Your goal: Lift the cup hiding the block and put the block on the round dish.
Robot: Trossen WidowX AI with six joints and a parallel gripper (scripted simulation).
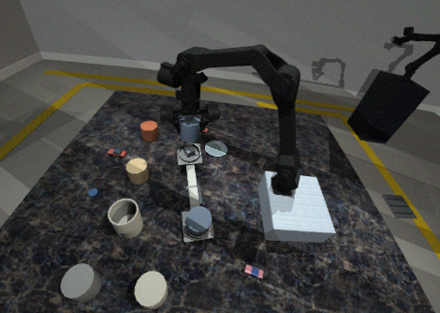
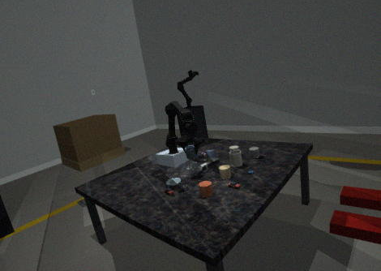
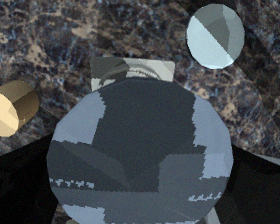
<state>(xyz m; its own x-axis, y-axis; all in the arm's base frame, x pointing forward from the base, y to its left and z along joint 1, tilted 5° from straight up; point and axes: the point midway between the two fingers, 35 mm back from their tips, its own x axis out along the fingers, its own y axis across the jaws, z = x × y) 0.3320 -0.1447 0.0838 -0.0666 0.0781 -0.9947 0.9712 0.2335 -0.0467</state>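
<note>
Now: the pale blue round dish 170 mm below my gripper tip, 110 mm behind it and 100 mm to the right of it. Also, from my gripper tip: orange cylinder: 220 mm ahead, 140 mm to the right, 130 mm below; tan cylinder: 160 mm ahead, 130 mm below, 90 mm to the left; small balance: 130 mm to the left, 130 mm below, 30 mm behind.
</note>
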